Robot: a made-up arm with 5 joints. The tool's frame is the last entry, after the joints.
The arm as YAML. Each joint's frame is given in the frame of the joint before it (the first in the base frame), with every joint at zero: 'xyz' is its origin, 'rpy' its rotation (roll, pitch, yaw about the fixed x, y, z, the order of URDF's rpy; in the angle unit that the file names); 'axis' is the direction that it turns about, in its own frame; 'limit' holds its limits. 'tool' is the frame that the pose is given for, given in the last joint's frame.
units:
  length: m
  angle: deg
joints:
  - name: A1
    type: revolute
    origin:
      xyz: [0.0, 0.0, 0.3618]
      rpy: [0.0, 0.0, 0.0]
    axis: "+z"
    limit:
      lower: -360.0
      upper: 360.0
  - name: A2
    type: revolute
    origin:
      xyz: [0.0, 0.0, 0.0]
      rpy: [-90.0, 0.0, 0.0]
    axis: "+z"
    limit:
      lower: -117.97
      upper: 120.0
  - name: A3
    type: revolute
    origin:
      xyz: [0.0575, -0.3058, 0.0]
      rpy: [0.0, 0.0, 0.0]
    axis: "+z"
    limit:
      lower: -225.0
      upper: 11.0
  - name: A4
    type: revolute
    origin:
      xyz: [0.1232, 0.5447, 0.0]
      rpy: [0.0, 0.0, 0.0]
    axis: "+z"
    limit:
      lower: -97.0
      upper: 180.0
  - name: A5
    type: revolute
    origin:
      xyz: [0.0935, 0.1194, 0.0]
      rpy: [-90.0, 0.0, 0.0]
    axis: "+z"
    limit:
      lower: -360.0
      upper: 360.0
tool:
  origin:
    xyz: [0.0, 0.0, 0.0]
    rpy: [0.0, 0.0, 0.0]
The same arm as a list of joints. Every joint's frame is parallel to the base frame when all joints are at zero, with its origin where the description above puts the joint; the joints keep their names.
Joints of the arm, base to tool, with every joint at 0 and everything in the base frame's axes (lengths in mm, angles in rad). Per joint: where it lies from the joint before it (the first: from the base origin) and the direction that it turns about. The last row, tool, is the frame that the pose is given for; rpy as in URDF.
A1: origin 0 0 361.8 axis +z
A2: origin 0 0 0 axis +y
A3: origin 57.5 0 305.8 axis +y
A4: origin 123.2 0 -544.7 axis +y
A5: origin 93.5 0 -119.4 axis -z
tool: origin 0 0 0 rpy 3.1416 0 0
Joint limits (rad, base to tool): -6.2832..6.2832 -2.059..2.0944 -3.927..0.192 -1.693..3.1416 -6.2832..6.2832

